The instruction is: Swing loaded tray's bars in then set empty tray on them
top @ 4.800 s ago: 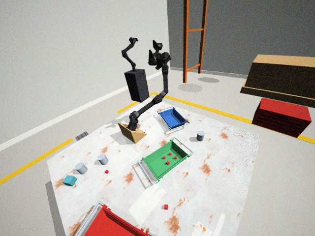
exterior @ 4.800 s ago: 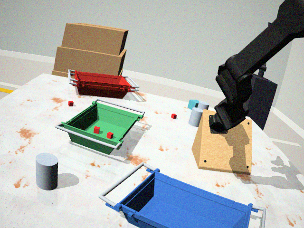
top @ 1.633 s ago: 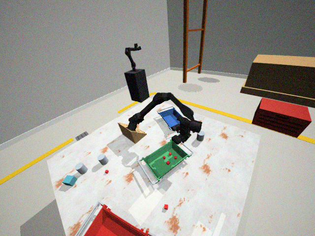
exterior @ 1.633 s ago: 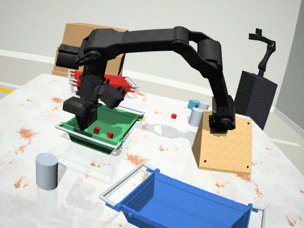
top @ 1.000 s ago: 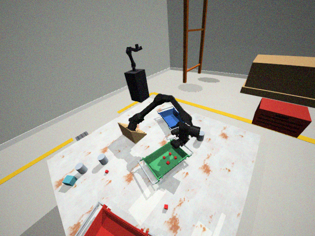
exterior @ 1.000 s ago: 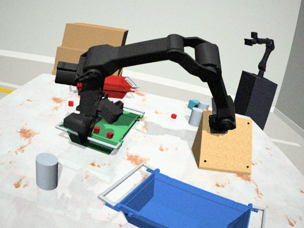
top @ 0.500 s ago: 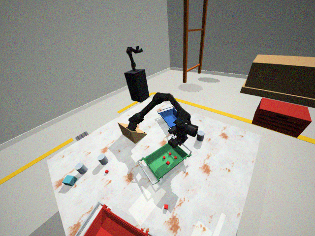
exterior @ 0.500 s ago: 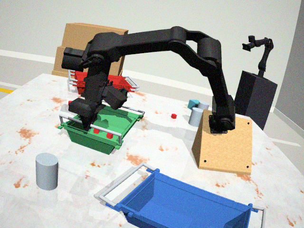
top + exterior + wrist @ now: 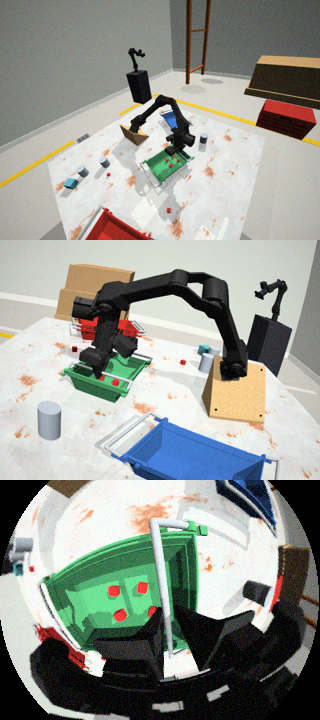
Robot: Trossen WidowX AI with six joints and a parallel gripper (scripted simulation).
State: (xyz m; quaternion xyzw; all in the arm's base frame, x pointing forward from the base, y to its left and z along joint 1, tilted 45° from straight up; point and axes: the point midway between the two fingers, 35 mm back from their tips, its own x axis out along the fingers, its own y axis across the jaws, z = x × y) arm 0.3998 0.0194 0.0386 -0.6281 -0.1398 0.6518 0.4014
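Right now my gripper tip is 21 cm past the blue tray, 34 cm to the right of it and 1 cm above it. The rest, counted from my gripper tip: teal block (51 cm behind, 57 cm to the right, 3 cm below).
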